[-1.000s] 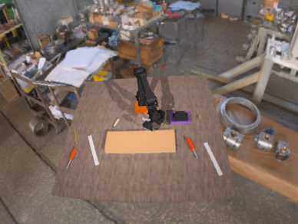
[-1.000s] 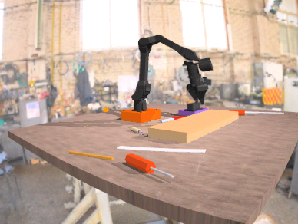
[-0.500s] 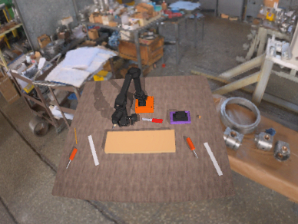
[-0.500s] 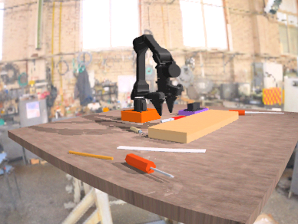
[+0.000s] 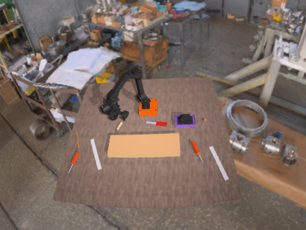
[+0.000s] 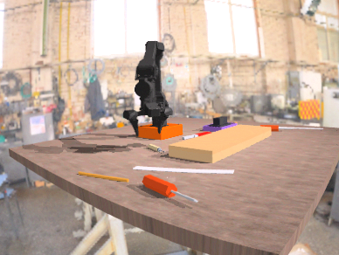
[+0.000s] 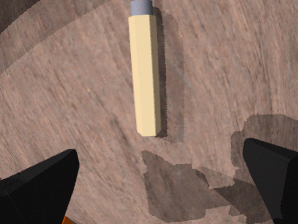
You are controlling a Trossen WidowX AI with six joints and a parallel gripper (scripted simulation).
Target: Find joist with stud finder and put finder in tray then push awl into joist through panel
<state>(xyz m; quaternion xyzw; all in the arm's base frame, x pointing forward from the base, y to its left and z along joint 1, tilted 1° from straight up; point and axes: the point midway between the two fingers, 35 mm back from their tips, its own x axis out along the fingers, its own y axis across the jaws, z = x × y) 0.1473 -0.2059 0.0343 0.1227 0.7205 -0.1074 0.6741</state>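
The awl is 60 mm ahead of my gripper tip, 10 mm to the right of it and 50 mm below it. Round my gripper tip: purple tray (10 mm behind, 520 mm to the left, 40 mm below); then black stud finder (10 mm behind, 510 mm to the left); then yellow pencil (170 mm ahead, 350 mm to the right, 50 mm below).
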